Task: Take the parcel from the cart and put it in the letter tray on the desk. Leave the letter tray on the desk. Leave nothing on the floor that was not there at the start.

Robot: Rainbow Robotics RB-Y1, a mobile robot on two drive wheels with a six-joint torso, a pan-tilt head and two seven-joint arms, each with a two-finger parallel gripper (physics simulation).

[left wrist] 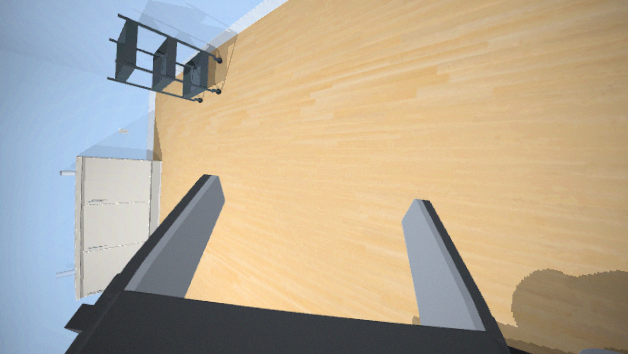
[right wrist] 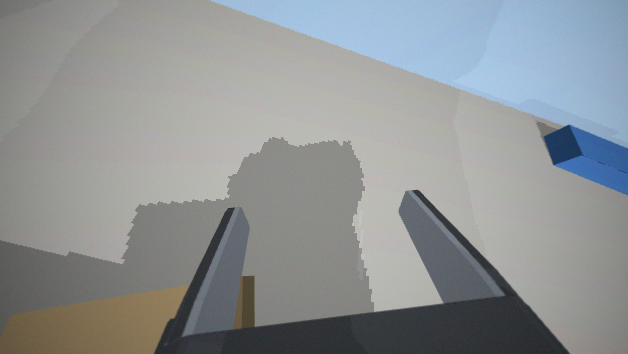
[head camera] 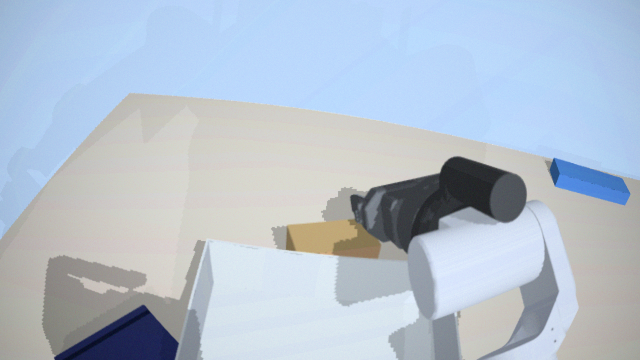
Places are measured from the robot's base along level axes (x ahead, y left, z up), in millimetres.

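Where they show: left gripper, between the fingertips: (left wrist: 315,199); right gripper, between the fingertips: (right wrist: 325,208) (head camera: 397,193).
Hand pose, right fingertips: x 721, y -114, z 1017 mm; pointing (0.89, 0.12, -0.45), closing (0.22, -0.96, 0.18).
Observation:
After its pixels a point has its place.
The parcel, a tan box (head camera: 317,237) {z 1012, x 638, y -21 mm} (right wrist: 100,325) {z 1011, x 655, y -22 mm}, lies on the desk (head camera: 250,150) {z 951, x 889, y 80 mm} (right wrist: 150,125) {z 951, x 797, y 61 mm} at the far wall of the white letter tray (head camera: 260,265) {z 996, x 604, y 36 mm}. The tray's far wall and my right gripper hide parts of it in the head view. My right gripper (head camera: 356,207) (right wrist: 325,208) {z 1016, x 721, y -114 mm} is open above the parcel's right end; in the right wrist view one finger overlaps the box, with bare desk between the fingertips. My left gripper (left wrist: 315,199) {z 906, x -353, y 769 mm} is open and empty, away from the desk. A dark three-shelf cart (left wrist: 126,50) {z 721, x -2270, y 1763 mm} stands far off at the upper left of the left wrist view.
A blue block (head camera: 590,182) {z 981, x 855, y -555 mm} (right wrist: 600,160) {z 981, x 868, y -503 mm} lies by the desk's far edge at the right. A navy object (head camera: 125,335) {z 963, x 495, y 178 mm} is left of the tray. My right arm reaches over the tray's right side. A white cabinet (left wrist: 115,180) {z 546, x -4121, y 859 mm} stands by the wall beyond the wooden floor (left wrist: 325,125) {z 1, x -1022, y 1113 mm}.

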